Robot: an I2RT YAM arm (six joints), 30 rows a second.
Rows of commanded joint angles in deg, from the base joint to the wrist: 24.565, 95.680, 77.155, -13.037, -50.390, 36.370; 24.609, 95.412, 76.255, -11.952, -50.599, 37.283; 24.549, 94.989, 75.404, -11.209, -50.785, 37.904; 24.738, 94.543, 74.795, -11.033, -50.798, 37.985; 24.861, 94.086, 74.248, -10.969, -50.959, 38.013; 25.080, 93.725, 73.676, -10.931, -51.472, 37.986; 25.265, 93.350, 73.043, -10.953, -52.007, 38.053; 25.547, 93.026, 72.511, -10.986, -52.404, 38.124; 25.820, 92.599, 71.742, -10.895, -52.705, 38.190; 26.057, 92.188, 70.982, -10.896, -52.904, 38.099; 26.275, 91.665, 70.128, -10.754, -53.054, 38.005; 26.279, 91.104, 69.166, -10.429, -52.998, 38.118; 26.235, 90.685, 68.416, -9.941, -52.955, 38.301; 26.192, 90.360, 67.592, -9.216, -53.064, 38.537; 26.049, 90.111, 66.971, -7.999, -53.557, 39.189
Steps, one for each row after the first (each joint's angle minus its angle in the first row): 0.044, -0.268, -0.900, 1.085, -0.209, 0.913; -0.016, -0.691, -1.751, 1.828, -0.395, 1.534; 0.173, -1.137, -2.360, 2.004, -0.408, 1.615; 0.296, -1.594, -2.907, 2.068, -0.569, 1.643; 0.515, -1.955, -3.479, 2.106, -1.082, 1.616; 0.700, -2.330, -4.112, 2.084, -1.617, 1.683; 0.982, -2.654, -4.644, 2.051, -2.014, 1.754; 1.255, -3.081, -5.413, 2.142, -2.315, 1.820; 1.492, -3.492, -6.173, 2.141, -2.514, 1.729; 1.710, -4.015, -7.027, 2.283, -2.664, 1.635; 1.714, -4.576, -7.989, 2.608, -2.608, 1.748; 1.670, -4.995, -8.739, 3.096, -2.565, 1.931; 1.627, -5.320, -9.563, 3.821, -2.674, 2.167; 1.484, -5.569, -10.184, 5.038, -3.167, 2.819
